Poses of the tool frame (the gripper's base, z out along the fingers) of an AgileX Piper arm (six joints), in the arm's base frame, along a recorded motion.
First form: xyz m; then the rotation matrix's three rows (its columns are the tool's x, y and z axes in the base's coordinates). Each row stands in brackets.
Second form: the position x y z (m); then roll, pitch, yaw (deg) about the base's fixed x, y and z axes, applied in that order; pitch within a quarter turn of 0, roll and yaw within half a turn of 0. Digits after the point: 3 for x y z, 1 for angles.
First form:
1: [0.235 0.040 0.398], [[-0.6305 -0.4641 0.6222], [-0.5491 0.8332 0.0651], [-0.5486 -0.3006 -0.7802]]
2: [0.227 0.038 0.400], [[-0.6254 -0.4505 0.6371], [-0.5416 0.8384 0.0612], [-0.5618 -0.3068 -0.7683]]
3: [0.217 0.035 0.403], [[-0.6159 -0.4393 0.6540], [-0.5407 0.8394 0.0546], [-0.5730 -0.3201 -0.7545]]
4: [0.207 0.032 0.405], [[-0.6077 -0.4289 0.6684], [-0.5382 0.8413 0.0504], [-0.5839 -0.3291 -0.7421]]
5: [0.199 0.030 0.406], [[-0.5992 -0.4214 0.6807], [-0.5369 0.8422 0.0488], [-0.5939 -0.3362 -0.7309]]
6: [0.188 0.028 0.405], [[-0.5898 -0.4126 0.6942], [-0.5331 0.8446 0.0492], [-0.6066 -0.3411 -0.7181]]
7: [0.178 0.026 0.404], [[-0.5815 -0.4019 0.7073], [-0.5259 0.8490 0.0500], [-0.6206 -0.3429 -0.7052]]
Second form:
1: 0.235 0.040 0.398 -158.9 33.3 -138.9
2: 0.227 0.038 0.400 -158.2 34.2 -139.1
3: 0.217 0.035 0.403 -157.0 35.0 -138.7
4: 0.207 0.032 0.405 -156.1 35.7 -138.5
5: 0.199 0.030 0.406 -155.3 36.4 -138.1
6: 0.188 0.028 0.405 -154.6 37.3 -137.9
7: 0.178 0.026 0.404 -154.1 38.4 -137.9
